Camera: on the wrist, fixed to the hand. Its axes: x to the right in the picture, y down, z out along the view.
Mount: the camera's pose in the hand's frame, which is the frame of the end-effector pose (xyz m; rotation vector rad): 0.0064 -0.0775 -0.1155 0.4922 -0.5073 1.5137
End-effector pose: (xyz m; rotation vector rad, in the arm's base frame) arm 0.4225 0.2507 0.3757 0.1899 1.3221 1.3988
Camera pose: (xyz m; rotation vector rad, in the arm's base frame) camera 0.3807 0.1673 0.2723 2.0529 0.9678 1.9024
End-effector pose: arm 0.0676 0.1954 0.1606 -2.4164 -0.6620 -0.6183
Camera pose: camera -0.0038 0.1830 0.2795 -1.8546 0.7960 0.7021
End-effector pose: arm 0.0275 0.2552 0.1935 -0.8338 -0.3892 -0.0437
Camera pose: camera 0.0557 0.1194 0.1810 -0.4641 -0.1403 1.6271
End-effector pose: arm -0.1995 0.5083 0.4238 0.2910 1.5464 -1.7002
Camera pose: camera -0.2951 0.6060 0.4502 0.8991 0.2031 -0.7232
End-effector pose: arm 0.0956 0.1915 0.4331 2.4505 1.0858 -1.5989
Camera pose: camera 0.1460 0.2967 0.5091 1.7556 -1.1072 -1.5987
